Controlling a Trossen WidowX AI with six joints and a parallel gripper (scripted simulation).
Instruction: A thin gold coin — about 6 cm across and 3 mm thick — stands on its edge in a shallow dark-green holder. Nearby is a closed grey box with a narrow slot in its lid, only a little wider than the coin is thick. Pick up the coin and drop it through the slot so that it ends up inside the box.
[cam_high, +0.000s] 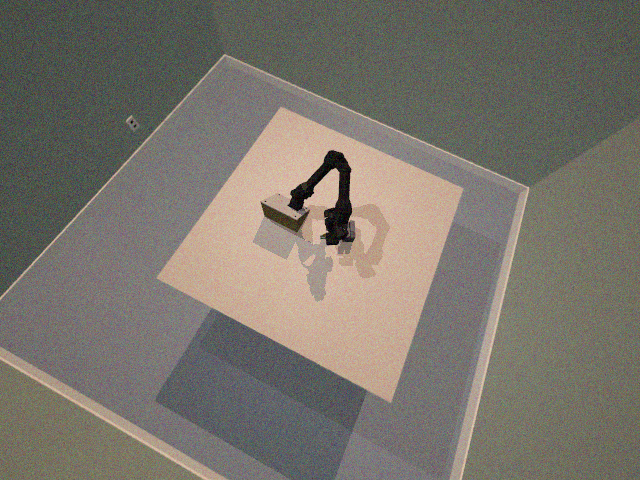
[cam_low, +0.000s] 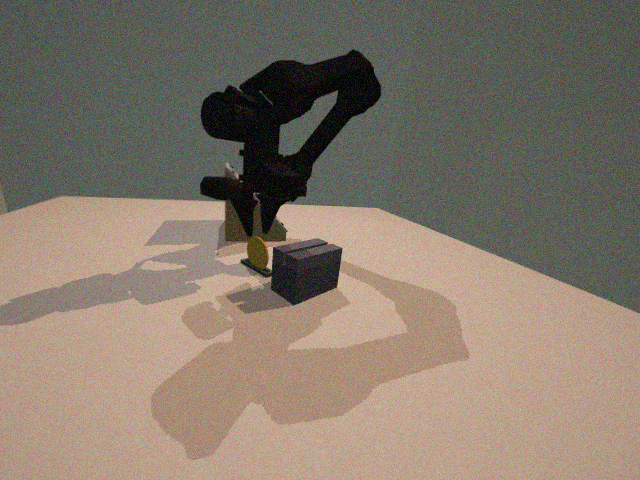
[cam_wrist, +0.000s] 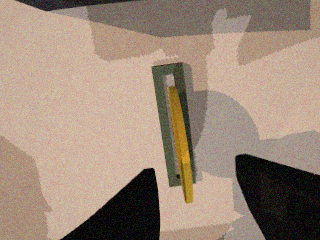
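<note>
The gold coin is 40 mm below my gripper tip.
</note>
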